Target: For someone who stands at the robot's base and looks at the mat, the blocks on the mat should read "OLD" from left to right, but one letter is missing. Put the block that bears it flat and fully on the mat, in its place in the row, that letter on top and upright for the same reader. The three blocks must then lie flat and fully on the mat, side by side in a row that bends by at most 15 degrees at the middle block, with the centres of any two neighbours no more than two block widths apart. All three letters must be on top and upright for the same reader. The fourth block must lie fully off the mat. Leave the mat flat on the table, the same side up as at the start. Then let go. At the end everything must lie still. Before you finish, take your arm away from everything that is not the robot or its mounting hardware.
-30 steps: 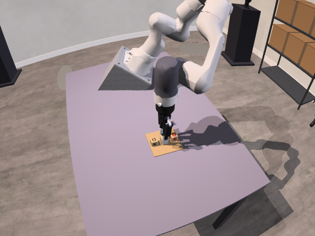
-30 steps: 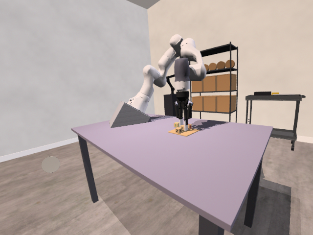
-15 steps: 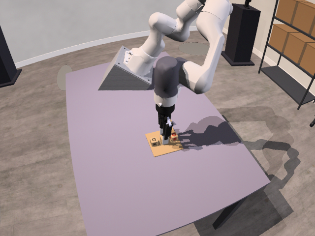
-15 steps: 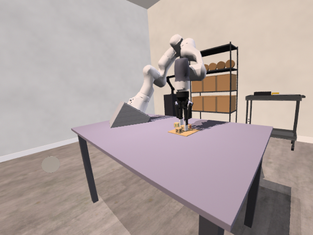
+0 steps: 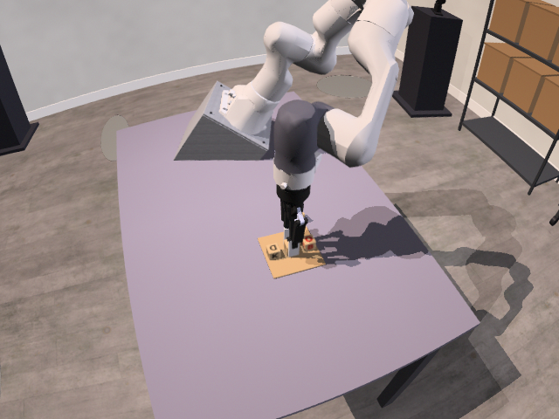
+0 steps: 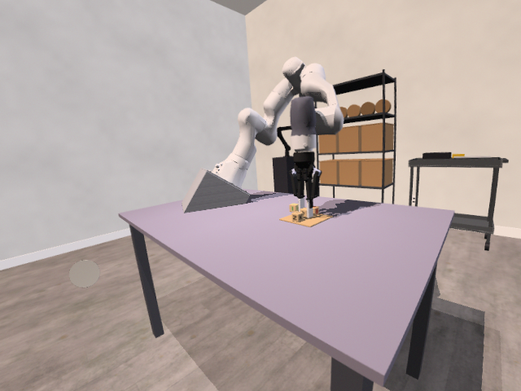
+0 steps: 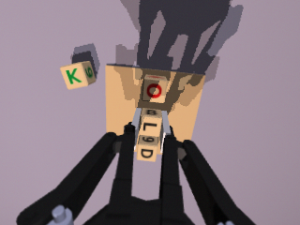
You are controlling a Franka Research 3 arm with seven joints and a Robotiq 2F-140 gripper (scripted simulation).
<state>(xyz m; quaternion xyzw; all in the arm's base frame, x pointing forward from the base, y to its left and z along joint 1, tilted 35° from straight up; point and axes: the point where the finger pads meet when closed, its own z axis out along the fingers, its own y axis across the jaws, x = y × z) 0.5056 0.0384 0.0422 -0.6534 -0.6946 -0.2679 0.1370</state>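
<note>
Right now my hand is 20 mm above the wooden block. Round my hand: tan mat: 40 mm below.
</note>
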